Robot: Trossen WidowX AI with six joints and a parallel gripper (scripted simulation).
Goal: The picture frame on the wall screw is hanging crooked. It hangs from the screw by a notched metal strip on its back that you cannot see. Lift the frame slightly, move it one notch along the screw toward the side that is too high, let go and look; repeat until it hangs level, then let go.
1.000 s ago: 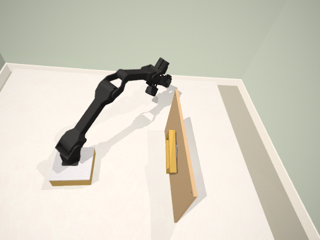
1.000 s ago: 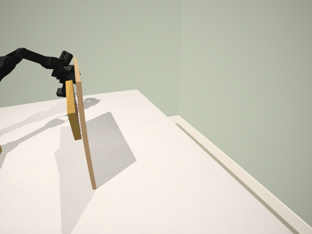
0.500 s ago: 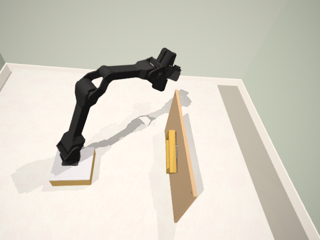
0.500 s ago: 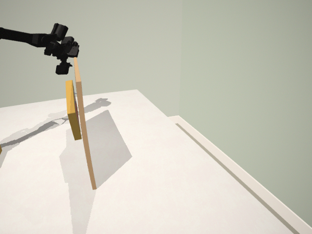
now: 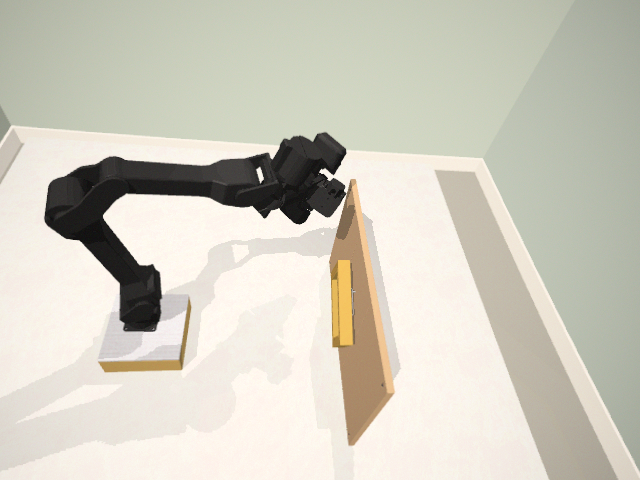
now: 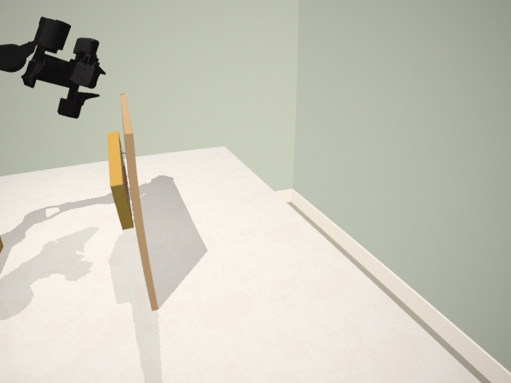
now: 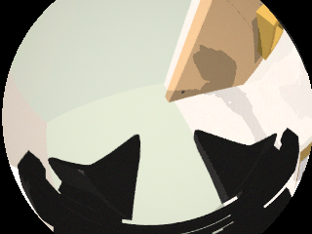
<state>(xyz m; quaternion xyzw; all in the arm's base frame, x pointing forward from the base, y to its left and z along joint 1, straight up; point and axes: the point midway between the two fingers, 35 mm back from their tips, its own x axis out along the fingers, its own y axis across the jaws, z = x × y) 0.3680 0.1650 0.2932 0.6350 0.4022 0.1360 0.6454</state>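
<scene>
The yellow picture frame is 210 mm to the right of my gripper tip, 180 mm below it and 40 mm ahead of it. Round my gripper tip: wall board: 210 mm to the right, 190 mm below, 50 mm ahead.
</scene>
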